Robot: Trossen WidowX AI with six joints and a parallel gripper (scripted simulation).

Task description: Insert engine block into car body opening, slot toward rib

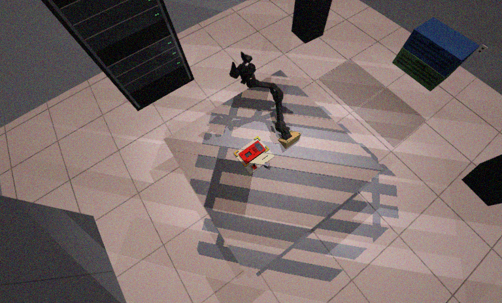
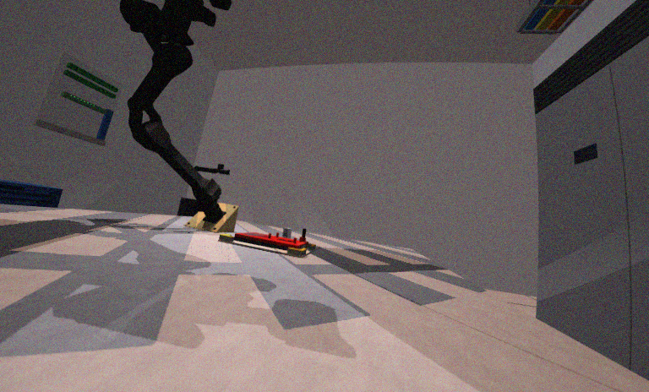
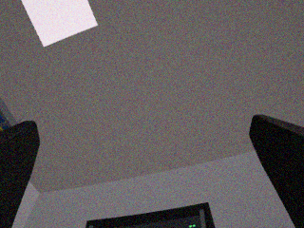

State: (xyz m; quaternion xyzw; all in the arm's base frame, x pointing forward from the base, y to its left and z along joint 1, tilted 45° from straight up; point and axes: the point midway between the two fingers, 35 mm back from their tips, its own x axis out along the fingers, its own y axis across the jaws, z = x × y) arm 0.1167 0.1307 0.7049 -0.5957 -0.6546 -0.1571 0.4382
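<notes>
The engine block is 640 mm below my gripper tip, 500 mm to the left of it and 100 mm ahead of it.
</notes>
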